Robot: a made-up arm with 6 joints.
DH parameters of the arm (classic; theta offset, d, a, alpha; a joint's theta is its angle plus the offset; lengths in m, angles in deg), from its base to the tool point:
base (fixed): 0 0 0 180
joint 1: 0 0.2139 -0.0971 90
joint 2: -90 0.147 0.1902 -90
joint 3: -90 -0.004 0.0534 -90
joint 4: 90 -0.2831 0.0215 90
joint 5: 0 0.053 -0.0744 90
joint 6: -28.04 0 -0.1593 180
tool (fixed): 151.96 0.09 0 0
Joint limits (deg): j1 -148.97..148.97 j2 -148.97..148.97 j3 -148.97..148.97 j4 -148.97..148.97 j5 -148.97..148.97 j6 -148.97..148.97
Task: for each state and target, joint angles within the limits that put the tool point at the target. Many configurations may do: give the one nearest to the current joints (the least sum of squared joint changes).
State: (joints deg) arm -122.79 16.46 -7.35 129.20 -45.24 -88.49
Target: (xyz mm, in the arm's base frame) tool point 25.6 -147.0 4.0
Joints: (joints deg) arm -97.11 39.91 -46.97 119.72 -44.18 -53.93
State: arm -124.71 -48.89 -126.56 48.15 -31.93 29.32
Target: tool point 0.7 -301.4 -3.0
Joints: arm -96.23 -70.71 -148.97 20.41 -23.24 63.47
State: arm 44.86 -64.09 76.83 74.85 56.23 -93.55
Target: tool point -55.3 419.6 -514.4
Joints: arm 28.11 -121.17 91.87 86.00 42.44 -100.46
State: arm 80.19 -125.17 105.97 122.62 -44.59 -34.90
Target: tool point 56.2 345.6 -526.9
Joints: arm 59.16 -117.54 114.92 108.61 -32.94 -25.60
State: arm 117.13 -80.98 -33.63 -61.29 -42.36 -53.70
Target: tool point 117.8 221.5 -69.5
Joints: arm 106.48 -104.98 -35.33 -91.54 -29.01 -27.36
